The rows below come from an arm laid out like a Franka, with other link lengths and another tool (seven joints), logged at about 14 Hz.
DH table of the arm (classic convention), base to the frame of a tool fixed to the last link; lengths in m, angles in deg. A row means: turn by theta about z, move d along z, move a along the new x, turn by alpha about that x. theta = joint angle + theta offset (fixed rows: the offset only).
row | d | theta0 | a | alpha
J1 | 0.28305 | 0 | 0 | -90
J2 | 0 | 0 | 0 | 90
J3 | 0.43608 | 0 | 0.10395 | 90
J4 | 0 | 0 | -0.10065 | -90
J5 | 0.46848 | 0 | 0 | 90
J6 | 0 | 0 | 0.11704 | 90
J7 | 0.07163 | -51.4 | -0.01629 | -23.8
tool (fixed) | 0.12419 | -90 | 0 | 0
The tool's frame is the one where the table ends.
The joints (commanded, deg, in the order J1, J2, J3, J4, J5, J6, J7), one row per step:
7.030, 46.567, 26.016, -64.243, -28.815, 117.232, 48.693
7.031, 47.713, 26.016, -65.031, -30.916, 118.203, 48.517
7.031, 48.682, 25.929, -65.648, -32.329, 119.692, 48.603
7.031, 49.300, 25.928, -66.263, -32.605, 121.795, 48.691
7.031, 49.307, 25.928, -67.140, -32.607, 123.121, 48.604
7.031, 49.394, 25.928, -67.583, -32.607, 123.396, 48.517
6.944, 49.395, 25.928, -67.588, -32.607, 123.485, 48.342
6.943, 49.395, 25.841, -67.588, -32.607, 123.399, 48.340
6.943, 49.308, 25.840, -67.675, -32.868, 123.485, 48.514
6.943, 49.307, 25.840, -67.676, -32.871, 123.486, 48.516
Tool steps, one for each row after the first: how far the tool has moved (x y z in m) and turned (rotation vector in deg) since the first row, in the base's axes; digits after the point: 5 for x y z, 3 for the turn. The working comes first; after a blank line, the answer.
Tool pose at each row, in the base's axes (x y z in m, rotation vector in deg; the steps are taken from these numbers as rounded here):
0.94987, 0.32391, 0.31642, 66.664, 129.594, -7.917
0.95177, 0.32447, 0.29339, 64.395, 129.713, -9.272
0.95414, 0.32581, 0.27522, 63.053, 129.549, -9.464
0.95564, 0.33085, 0.26338, 62.611, 129.502, -8.035
0.95406, 0.33511, 0.25740, 62.064, 129.701, -7.156
0.95241, 0.33644, 0.25204, 61.761, 130.059, -7.233
0.95322, 0.33525, 0.25221, 61.640, 130.061, -7.152
0.95339, 0.33407, 0.25176, 61.671, 130.042, -7.347
0.95334, 0.33407, 0.25283, 61.595, 129.800, -7.381
0.95334, 0.33407, 0.25284, 61.594, 129.797, -7.381

0.00190, 0.00056, -0.02303, -1.660, -0.018, 1.227
0.00427, 0.00190, -0.04120, -2.349, -0.437, 2.026
0.00577, 0.00694, -0.05304, -1.647, -1.124, 2.627
0.00419, 0.01120, -0.05902, -1.233, -1.420, 3.245
0.00254, 0.01253, -0.06438, -1.265, -1.168, 3.530
0.00335, 0.01134, -0.06421, -1.259, -1.227, 3.629
0.00352, 0.01016, -0.06466, -1.376, -1.164, 3.559
0.00347, 0.01016, -0.06359, -1.513, -1.375, 3.535
0.00347, 0.01016, -0.06358, -1.515, -1.378, 3.535

